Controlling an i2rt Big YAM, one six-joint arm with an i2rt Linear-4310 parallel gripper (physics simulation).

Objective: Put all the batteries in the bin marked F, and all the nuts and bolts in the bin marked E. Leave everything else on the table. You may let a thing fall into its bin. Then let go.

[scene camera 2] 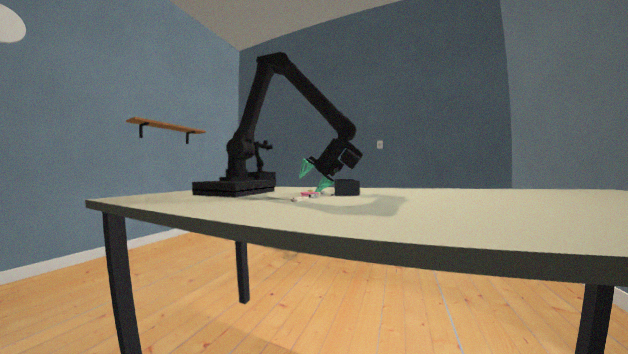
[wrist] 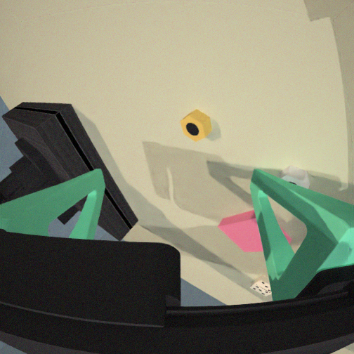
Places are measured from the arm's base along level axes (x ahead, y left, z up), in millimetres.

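Pixels of known places: gripper, fingertip midpoint: point(scene camera 2: 307, 185); arm's base, link origin: point(scene camera 2: 237, 180).
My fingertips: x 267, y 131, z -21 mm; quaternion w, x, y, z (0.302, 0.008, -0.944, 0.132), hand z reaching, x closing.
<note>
For each thing: its top centre in the pictures, then the offset to it from my fingertips. Level surfaces: height alone.
- dark bin, top centre: point(scene camera 2: 345, 180) dx +114, dy +97, dz +17 mm
- pink block, top centre: point(scene camera 2: 309, 192) dx +55, dy -62, dz -19 mm
- pale table, surface height: dz -29 mm
My gripper point(scene camera 2: 310, 184) point(wrist: 177, 177) is open, tilted above the table, with nothing between its green fingers. In the wrist view a yellow hex nut point(wrist: 202, 121) lies on the table beyond the fingertips, a little right of the middle between them. A white nut-like piece point(wrist: 296, 175) lies at the right, partly hidden by the right finger. A dark bin point(scene camera 2: 347, 187) stands on the table just right of the gripper in the scene view; its mark cannot be read. No battery can be made out.
A pink block point(scene camera 2: 310, 193) point(wrist: 240, 232) lies partly behind the right finger in the wrist view. A white die point(wrist: 260, 287) lies nearer, beside that finger's base. The black robot base point(scene camera 2: 232, 188) point(wrist: 82, 145) stands at the left on the pale table point(scene camera 2: 475, 215).
</note>
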